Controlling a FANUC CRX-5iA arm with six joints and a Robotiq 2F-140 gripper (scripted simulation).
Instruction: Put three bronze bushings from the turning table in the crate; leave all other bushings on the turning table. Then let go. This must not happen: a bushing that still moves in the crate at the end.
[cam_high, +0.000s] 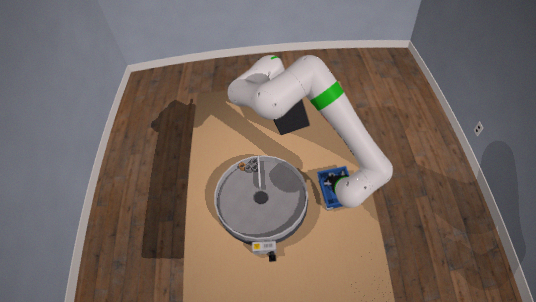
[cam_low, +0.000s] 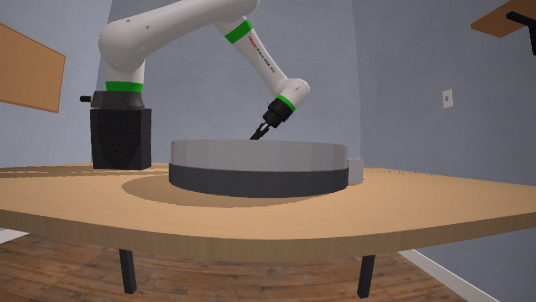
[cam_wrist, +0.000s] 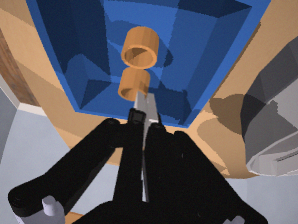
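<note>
My gripper is now 40 mm short of the blue crate, 40 mm above it and 20 mm to the right of it. The rest, counted from my hand: grey turning table: 340 mm to the right, 70 mm ahead, 10 mm below.
</note>
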